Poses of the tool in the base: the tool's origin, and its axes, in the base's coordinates. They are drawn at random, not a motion.
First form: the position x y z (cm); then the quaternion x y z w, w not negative.
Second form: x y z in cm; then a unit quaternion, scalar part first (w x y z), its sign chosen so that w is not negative. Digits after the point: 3 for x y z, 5 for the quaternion.
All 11 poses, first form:
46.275 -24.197 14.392 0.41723 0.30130 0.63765 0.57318
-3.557 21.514 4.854 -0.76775 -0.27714 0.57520 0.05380
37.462 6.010 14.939 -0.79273 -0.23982 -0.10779 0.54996
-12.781 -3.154 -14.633 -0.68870 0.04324 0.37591 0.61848
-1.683 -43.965 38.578 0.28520 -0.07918 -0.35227 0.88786
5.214 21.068 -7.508 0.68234 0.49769 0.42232 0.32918
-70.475 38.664 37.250 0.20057 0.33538 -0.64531 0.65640
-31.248 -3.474 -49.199 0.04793 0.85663 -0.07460 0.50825
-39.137 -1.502 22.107 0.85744 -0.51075 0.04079 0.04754
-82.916 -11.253 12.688 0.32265 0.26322 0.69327 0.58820
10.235 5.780 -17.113 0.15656 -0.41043 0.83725 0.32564
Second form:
46.275 -24.197 14.392 0.57318 0.41723 0.30130 0.63765
-3.557 21.514 4.854 0.05380 -0.76775 -0.27714 0.57520
37.462 6.010 14.939 0.54996 -0.79273 -0.23982 -0.10779
-12.781 -3.154 -14.633 0.61848 -0.68870 0.04324 0.37591
-1.683 -43.965 38.578 0.88786 0.28520 -0.07918 -0.35227
5.214 21.068 -7.508 0.32918 0.68234 0.49769 0.42232
-70.475 38.664 37.250 0.65640 0.20057 0.33538 -0.64531
-31.248 -3.474 -49.199 0.50825 0.04793 0.85663 -0.07460
-39.137 -1.502 22.107 0.04754 0.85744 -0.51075 0.04079
-82.916 -11.253 12.688 0.58820 0.32265 0.26322 0.69327
10.235 5.780 -17.113 0.32564 0.15656 -0.41043 0.83725

